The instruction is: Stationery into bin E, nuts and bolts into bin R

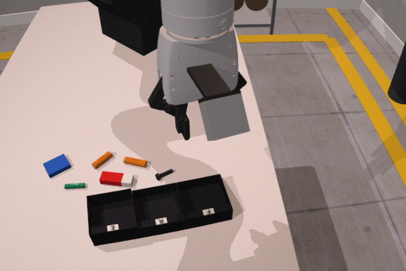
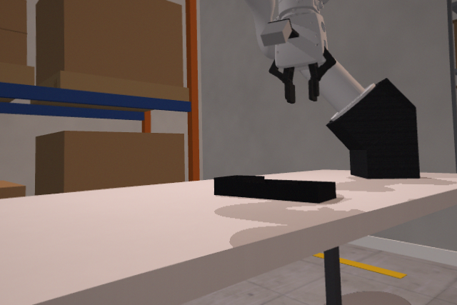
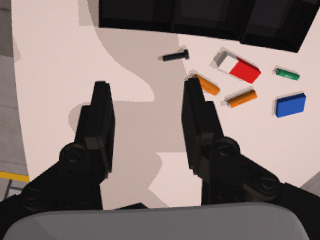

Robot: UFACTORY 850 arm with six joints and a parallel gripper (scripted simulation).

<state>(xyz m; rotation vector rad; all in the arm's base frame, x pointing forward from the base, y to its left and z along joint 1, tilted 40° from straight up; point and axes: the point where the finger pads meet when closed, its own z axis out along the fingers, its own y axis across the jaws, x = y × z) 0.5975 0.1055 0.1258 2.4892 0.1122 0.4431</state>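
My hand is 25 cm to the left of the blue block, 21 cm above it and 19 cm past it. The rest, counted from my hand: black three-compartment tray 20 cm below, 8 cm to the right, 1 cm behind; then black bolt 21 cm below, 9 cm behind, 5 cm to the right; then orange marker 21 cm below, 14 cm behind, 9 cm to the right.
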